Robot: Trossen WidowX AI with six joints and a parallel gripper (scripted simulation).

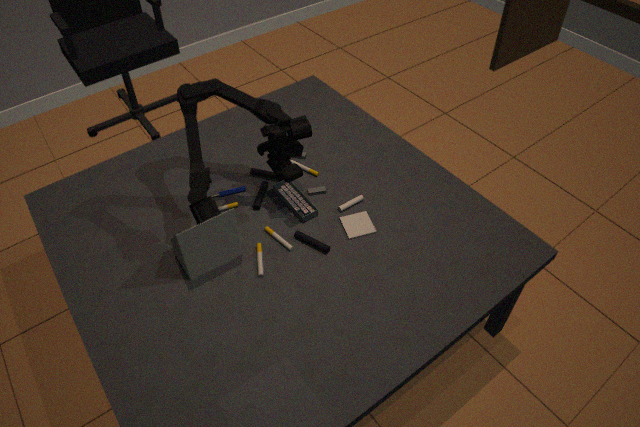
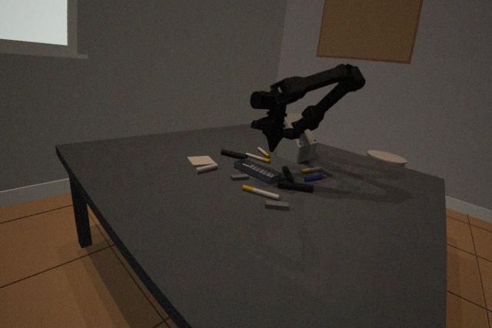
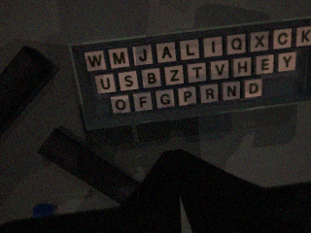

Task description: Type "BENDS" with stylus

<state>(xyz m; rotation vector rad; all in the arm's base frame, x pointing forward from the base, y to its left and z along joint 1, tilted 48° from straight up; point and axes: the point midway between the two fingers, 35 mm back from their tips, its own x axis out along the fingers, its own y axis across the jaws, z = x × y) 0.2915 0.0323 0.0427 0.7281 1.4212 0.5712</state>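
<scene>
My gripper tip is now 150 mm past the blue stylus, 150 mm to the right of it and 90 mm above it. Round my gripper tip: white pad 120 mm ahead, 250 mm to the right, 90 mm below; then white marker 160 mm ahead, 160 mm to the right, 90 mm below; then stylus tip 180 mm behind, 160 mm to the left, 90 mm below.
</scene>
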